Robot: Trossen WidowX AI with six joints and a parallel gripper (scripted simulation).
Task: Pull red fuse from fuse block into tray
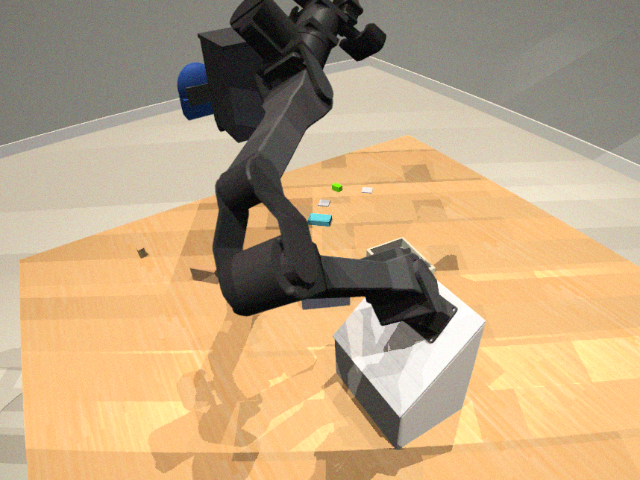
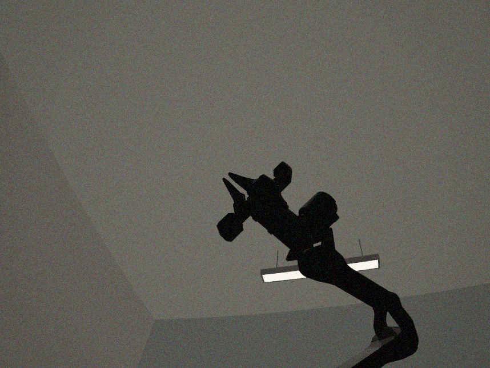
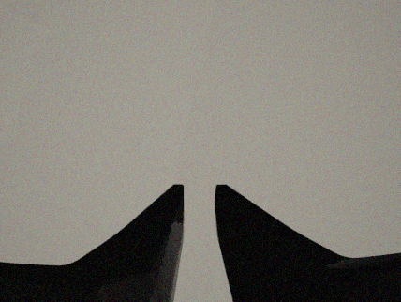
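My gripper tip is 600 mm above the red fuse and 70 mm to the right of it. Also, from my gripper tip: tray 630 mm below, 130 mm to the right, 10 mm behind.
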